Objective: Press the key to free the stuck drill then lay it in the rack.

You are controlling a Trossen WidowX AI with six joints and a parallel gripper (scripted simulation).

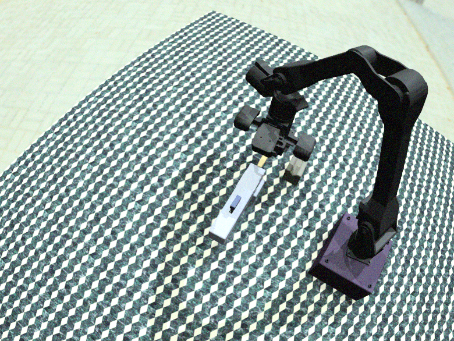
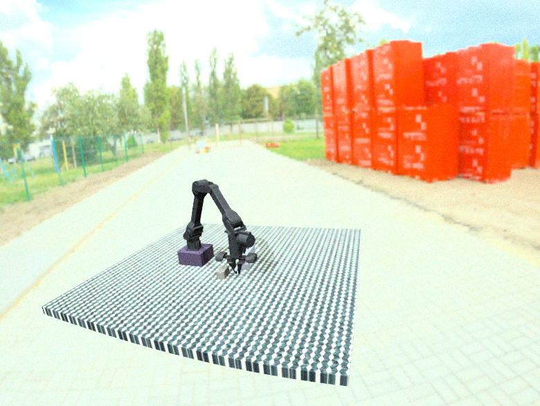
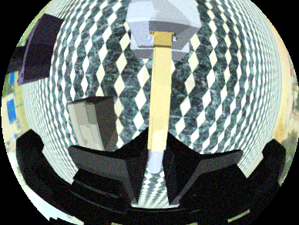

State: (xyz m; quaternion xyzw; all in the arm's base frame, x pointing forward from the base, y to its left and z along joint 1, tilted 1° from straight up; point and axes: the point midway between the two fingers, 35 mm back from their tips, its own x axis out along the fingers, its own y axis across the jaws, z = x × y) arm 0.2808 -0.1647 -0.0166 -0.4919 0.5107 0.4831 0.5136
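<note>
My gripper tip is now 40 mm to the right of the cream drill and 30 mm below it. Round my gripper tip: grey rack 70 mm behind; key 10 mm ahead, 190 mm to the left, 40 mm above; housing 10 mm ahead, 170 mm to the left, 20 mm above.
</note>
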